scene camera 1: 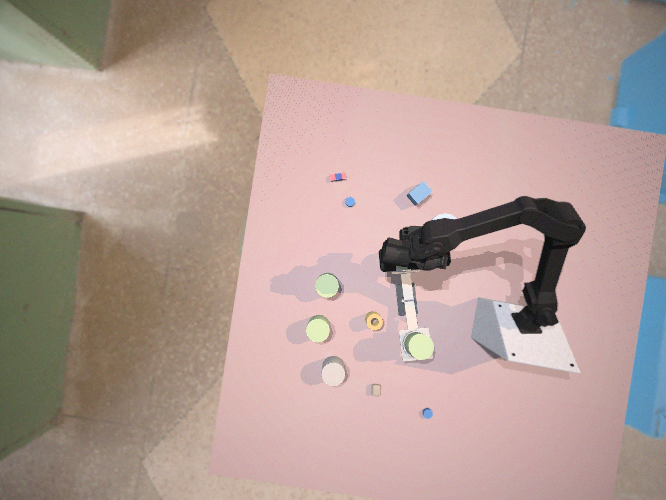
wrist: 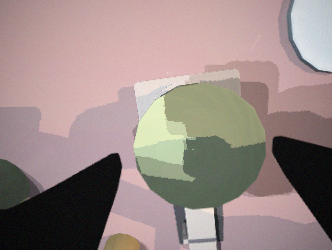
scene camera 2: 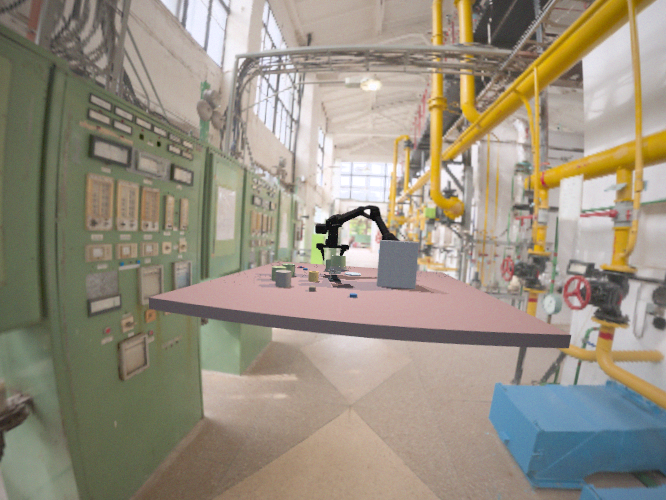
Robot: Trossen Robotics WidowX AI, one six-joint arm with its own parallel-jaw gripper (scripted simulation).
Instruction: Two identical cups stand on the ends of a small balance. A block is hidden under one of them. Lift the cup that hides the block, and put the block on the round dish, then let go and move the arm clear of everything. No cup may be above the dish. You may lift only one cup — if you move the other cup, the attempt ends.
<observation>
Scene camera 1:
balance beam: 411,319
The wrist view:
my gripper: 194,152
</observation>
